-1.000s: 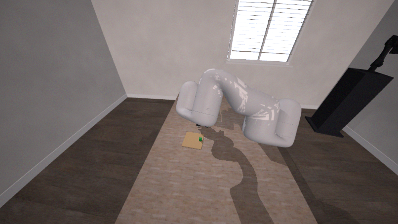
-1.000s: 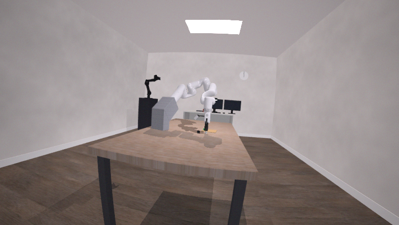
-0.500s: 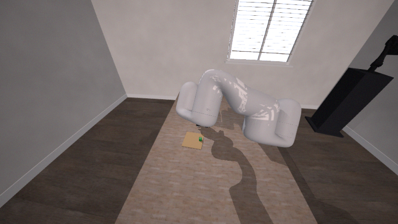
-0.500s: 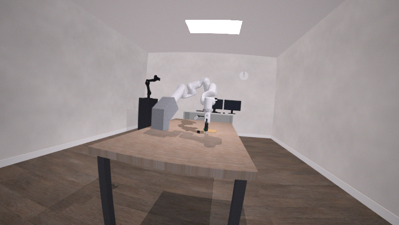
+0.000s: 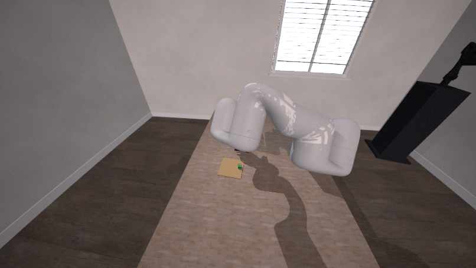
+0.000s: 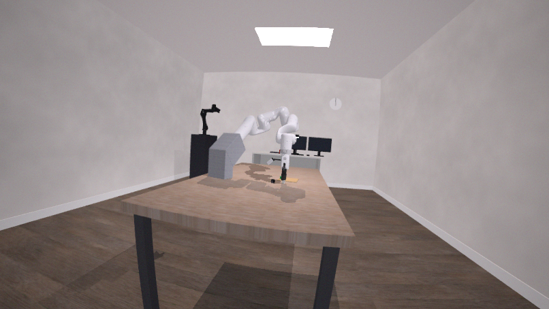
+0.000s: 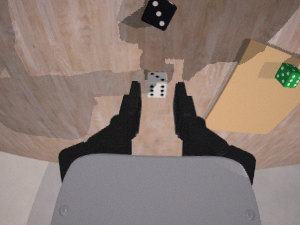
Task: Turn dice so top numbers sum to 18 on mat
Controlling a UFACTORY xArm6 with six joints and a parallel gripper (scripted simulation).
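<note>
The white die is 4 cm below my hand. Also, from my hand: black die (7 cm behind, 2 cm to the right, 4 cm below); mat (1 cm behind, 15 cm to the left, 4 cm below); green die (6 cm behind, 14 cm to the left, 3 cm below).
</note>
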